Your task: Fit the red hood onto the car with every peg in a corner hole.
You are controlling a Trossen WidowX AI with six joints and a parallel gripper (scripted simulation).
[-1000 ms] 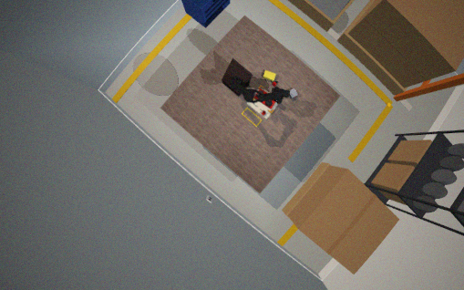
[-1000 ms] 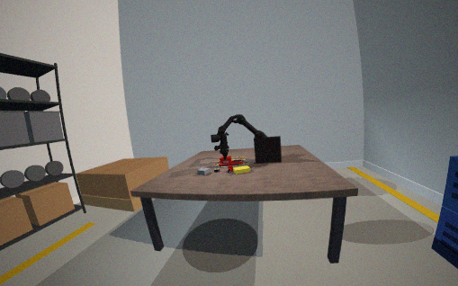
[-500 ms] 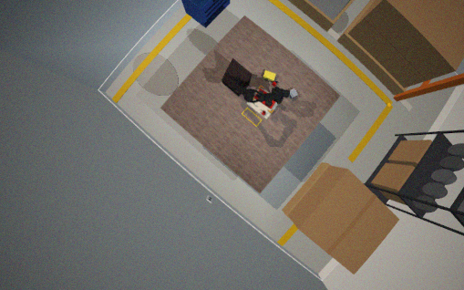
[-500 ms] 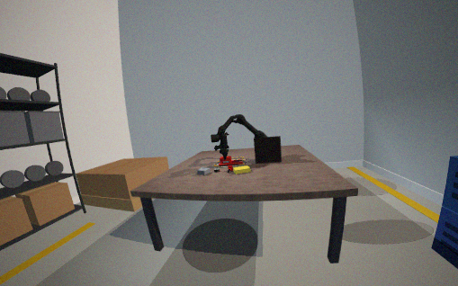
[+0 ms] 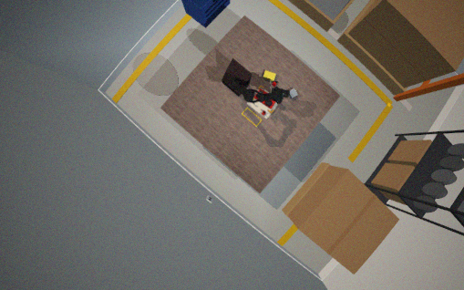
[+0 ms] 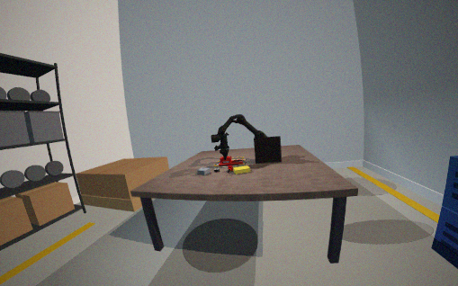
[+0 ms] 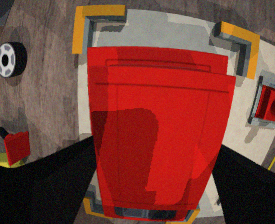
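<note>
The pale jig plate is 2 cm behind my gripper tip, 3 cm to the right of it and 4 cm below it. Round my gripper tip: yellow block (18 cm behind, 18 cm to the left, 4 cm below); then red hood (right at my gripper tip); then black wheel (2 cm ahead, 17 cm to the left, 4 cm below).
</note>
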